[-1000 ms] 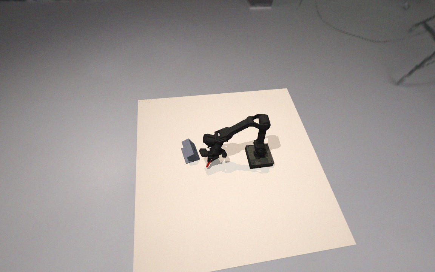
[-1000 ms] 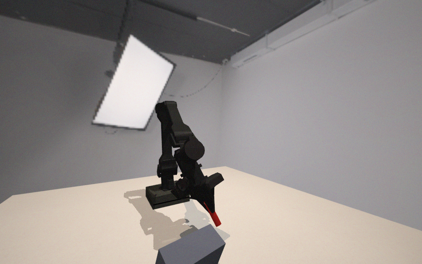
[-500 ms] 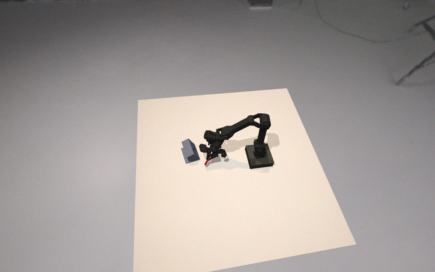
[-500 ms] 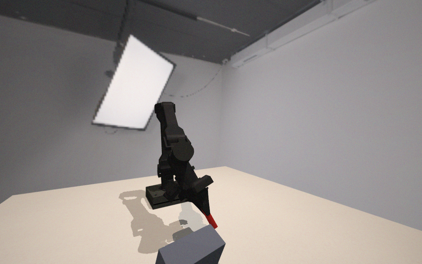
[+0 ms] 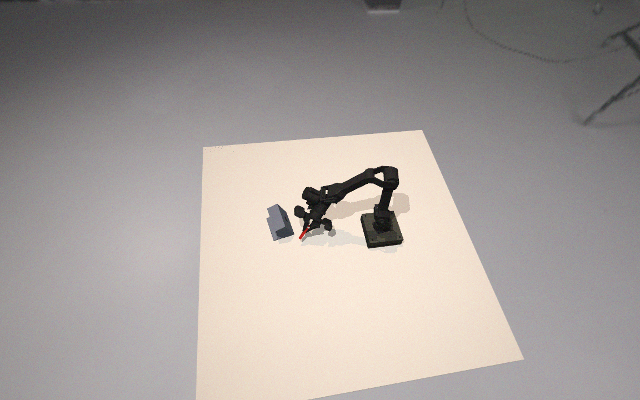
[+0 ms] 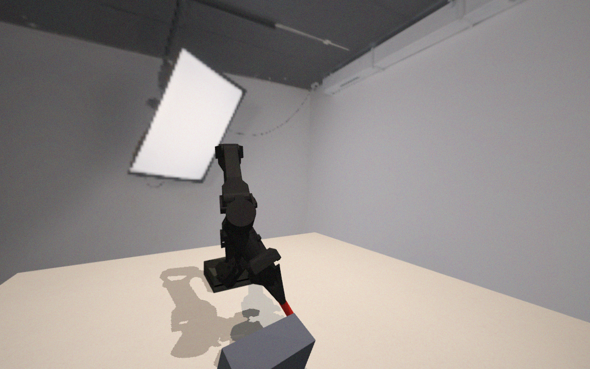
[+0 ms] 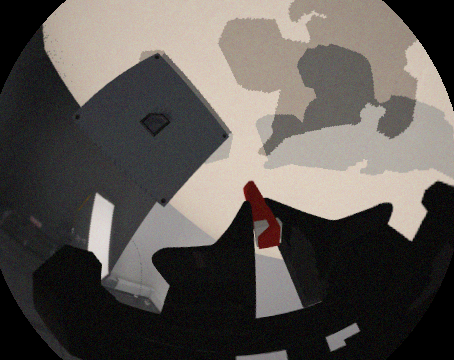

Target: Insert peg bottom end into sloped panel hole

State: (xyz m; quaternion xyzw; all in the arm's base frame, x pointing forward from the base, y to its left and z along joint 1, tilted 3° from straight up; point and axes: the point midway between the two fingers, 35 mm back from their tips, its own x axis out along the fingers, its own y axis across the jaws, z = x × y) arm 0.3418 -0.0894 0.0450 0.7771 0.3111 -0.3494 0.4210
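My gripper tip is 10 cm to the left of the grey sloped panel, 8 cm short of it and 3 cm above it. Round my gripper tip: thin red peg 1 cm behind, 1 cm above.
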